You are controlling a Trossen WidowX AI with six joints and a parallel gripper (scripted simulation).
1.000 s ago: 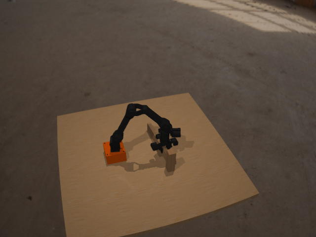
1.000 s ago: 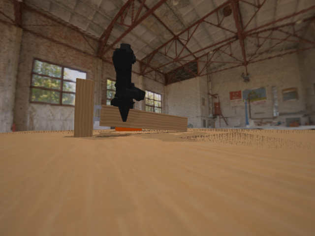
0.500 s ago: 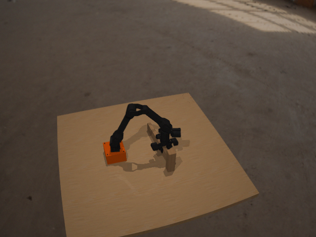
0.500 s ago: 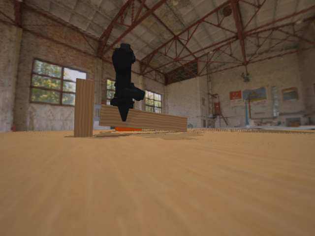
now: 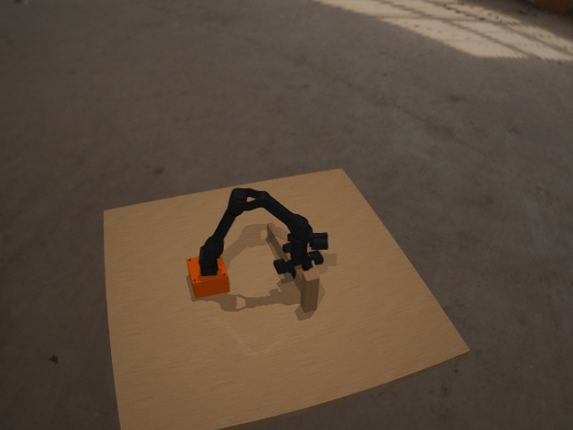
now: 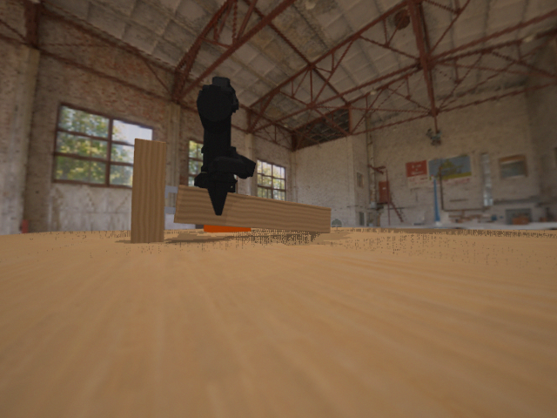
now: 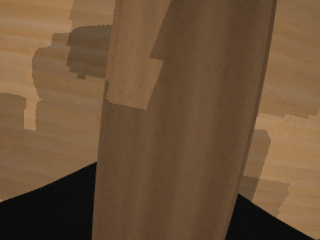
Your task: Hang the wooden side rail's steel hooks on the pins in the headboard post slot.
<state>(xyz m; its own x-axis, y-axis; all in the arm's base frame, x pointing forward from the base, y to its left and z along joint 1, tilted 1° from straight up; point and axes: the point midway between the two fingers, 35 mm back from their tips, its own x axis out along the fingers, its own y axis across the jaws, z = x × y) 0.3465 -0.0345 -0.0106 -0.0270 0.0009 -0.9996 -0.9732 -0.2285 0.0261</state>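
Now: gripper tip 3 cm short of the headboard post, 12 cm to the left of it and 4 cm below it.
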